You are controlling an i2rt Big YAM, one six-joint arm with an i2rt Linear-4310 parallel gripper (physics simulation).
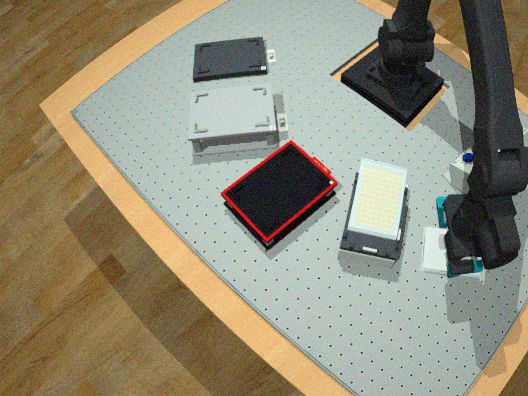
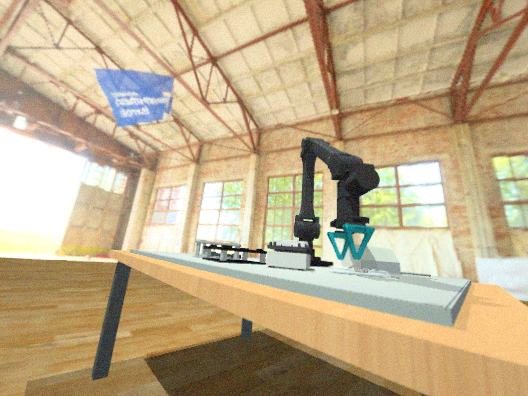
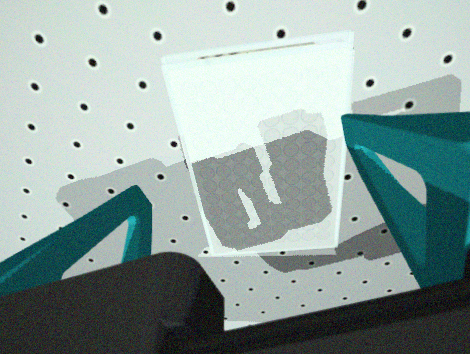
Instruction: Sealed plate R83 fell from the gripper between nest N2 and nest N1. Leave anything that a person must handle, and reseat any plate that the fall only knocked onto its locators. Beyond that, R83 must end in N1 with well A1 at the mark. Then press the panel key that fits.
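Frame: origin at the arm's base, x down, y right, z back, level; millimetres.
Where they show: gripper, fingertip midpoint: [image 1: 446,251] [image 2: 348,259] [image 3: 237,164]; arm's base, origin of the base link: [image 1: 395,79].
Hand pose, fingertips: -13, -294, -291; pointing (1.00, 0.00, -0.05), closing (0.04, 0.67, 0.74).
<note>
Each offset is from my fingertips to the top centre of the thing, as dx, dy, dz. "spot": to the spot under its first point.
A clear-white plate @[+20, -12, +21] [image 1: 433,250] [image 3: 260,95] lies on the perforated table top; faint well circles show through it, and no plate name or A1 mark is readable. My gripper [image 2: 349,258] [image 3: 237,164] is open and empty above it, a teal finger towards each long side. A plate with yellowish wells @[-48, +159, -15] [image 1: 378,200] rests on a dark-topped nest @[spot: -27, +118, -95] [image 1: 370,248], shifted towards its far end; whether it is level is unclear. A light grey nest @[-31, +484, -29] [image 1: 232,112] and a low dark nest @[+11, +631, +110] [image 1: 230,57] have corner locators and bear no plate. Their small tags are hard to read.
A black platform with a red border @[-12, +310, -94] [image 1: 244,180] stands between the light grey nest and the yellowish plate. A pale box with a blue key @[spot: -36, +61, +178] [image 1: 467,157] is partly hidden behind the arm. The arm's black base [image 1: 390,92] stands at the back.
</note>
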